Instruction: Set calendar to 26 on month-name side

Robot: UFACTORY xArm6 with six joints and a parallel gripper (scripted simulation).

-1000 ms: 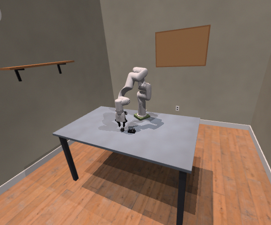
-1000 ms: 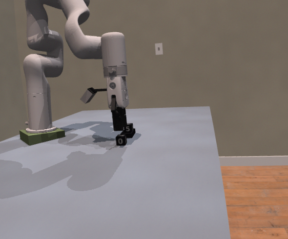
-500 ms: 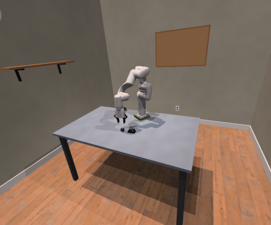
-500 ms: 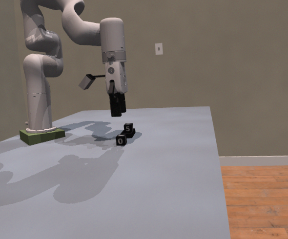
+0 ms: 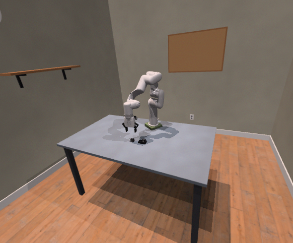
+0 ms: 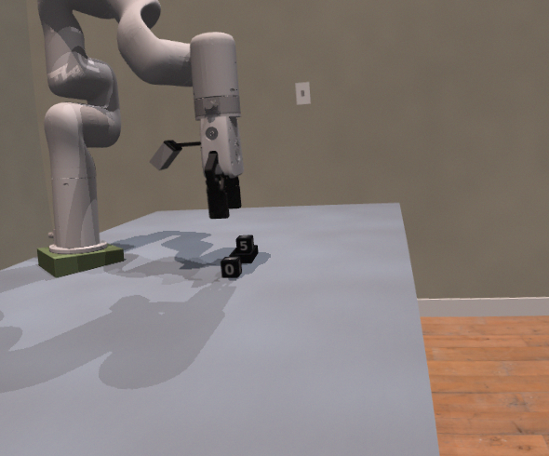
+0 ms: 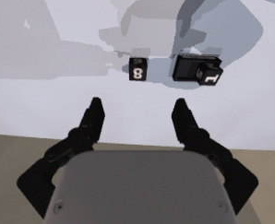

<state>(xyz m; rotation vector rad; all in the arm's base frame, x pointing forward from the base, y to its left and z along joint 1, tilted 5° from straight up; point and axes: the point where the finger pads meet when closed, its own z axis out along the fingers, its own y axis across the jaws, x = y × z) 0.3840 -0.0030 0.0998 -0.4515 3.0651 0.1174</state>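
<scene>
Right now my hand is 100 mm above the black cube. From my hand the other things lie so: black calendar tray (110 mm below, 100 mm to the left, 30 mm behind).
</scene>
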